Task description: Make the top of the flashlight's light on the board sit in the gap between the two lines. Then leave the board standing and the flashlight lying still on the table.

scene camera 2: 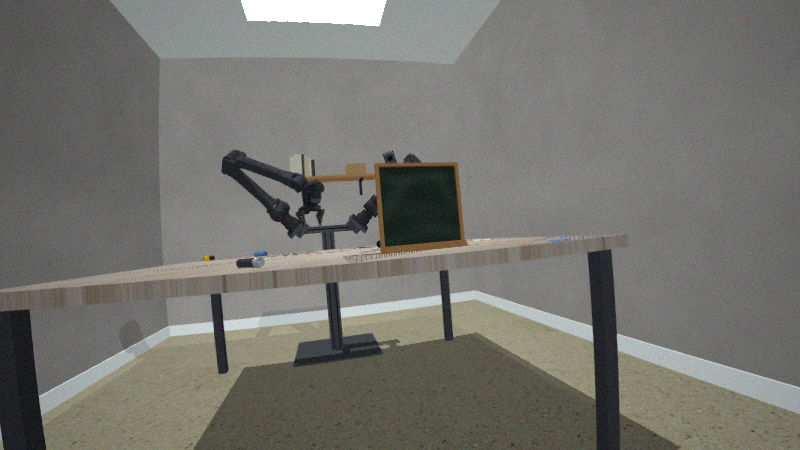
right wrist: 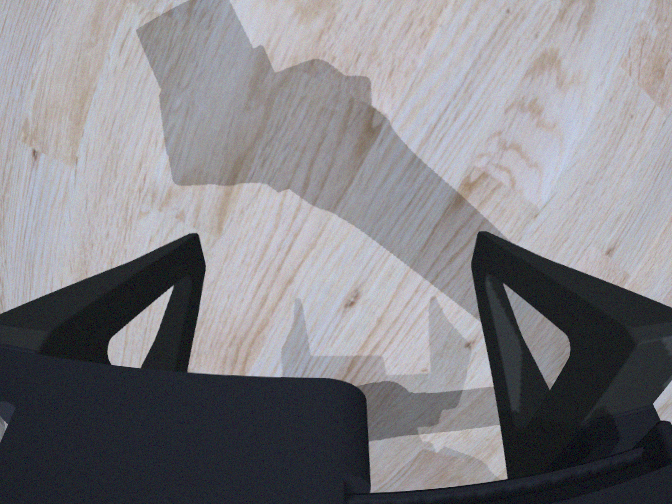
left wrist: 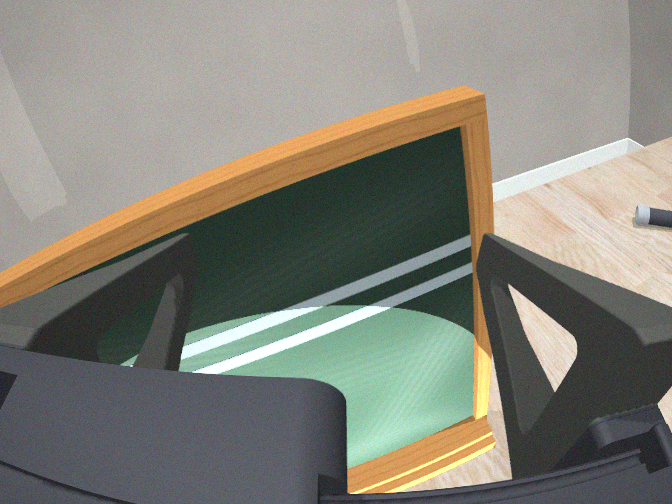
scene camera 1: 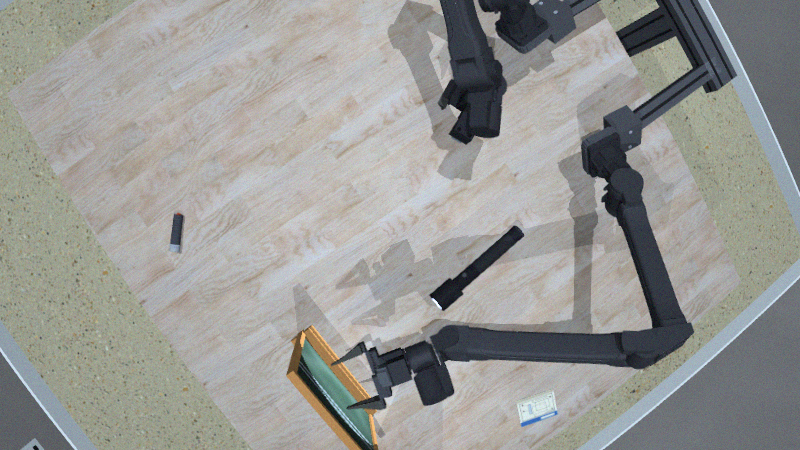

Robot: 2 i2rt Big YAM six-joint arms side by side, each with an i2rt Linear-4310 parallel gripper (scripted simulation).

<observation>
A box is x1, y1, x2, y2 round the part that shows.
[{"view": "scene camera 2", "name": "orange-framed green board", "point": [419, 206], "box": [374, 162, 467, 253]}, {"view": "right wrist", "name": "my right gripper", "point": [338, 248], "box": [0, 231, 671, 503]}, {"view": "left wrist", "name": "my left gripper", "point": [337, 249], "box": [0, 233, 671, 503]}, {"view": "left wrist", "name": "orange-framed green board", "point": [347, 255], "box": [0, 86, 495, 493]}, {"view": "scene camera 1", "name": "black flashlight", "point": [445, 295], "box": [430, 225, 523, 310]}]
</observation>
